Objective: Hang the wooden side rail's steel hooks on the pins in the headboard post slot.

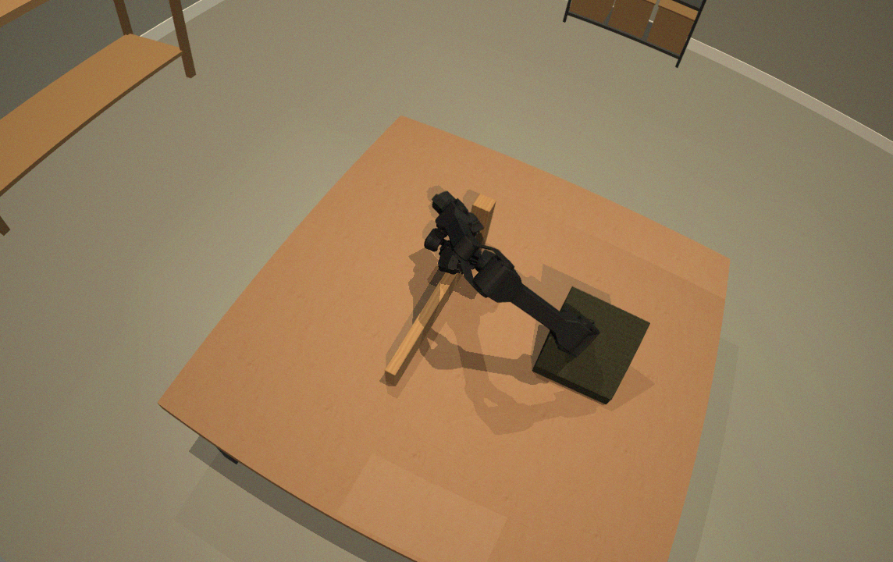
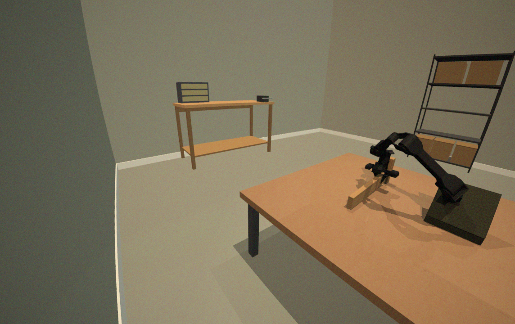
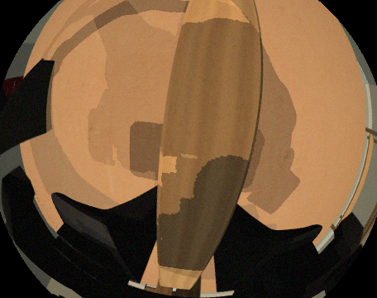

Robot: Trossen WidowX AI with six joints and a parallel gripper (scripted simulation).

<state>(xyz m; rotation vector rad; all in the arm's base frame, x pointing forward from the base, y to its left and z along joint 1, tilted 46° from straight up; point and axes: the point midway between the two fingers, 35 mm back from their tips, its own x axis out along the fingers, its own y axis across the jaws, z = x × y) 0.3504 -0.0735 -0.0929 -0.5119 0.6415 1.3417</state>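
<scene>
My gripper tip is 1 cm past the wooden headboard post, 14 cm to the left of it and 4 cm below it.
</scene>
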